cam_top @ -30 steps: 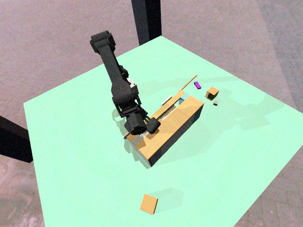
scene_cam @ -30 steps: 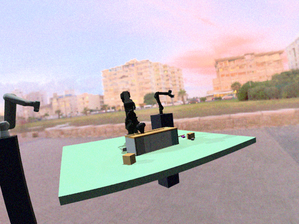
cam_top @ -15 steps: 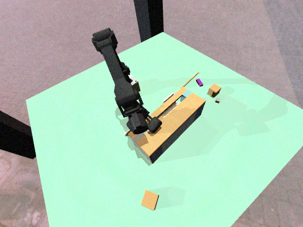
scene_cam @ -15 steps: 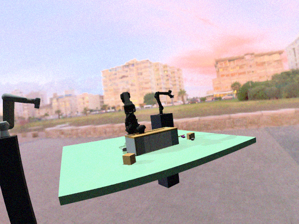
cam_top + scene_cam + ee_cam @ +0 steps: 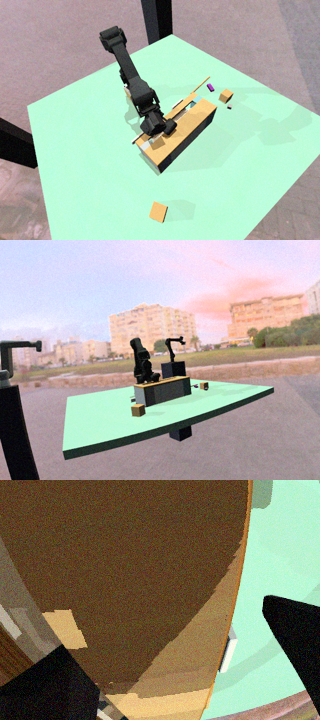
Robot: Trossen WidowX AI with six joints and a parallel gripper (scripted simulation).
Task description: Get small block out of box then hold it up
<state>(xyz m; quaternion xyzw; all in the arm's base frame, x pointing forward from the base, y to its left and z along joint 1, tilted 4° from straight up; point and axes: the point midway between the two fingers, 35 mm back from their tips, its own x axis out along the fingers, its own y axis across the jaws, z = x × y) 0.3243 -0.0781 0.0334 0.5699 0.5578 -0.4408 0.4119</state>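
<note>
Right now the tan box is 3 cm to the left of my gripper tip, 3 cm below it and 3 cm ahead of it. From my gripper tip the other things lie so: thin stick 40 cm to the left, 9 cm below, 6 cm behind; then tan block 5 cm ahead, 2 cm to the left.
</note>
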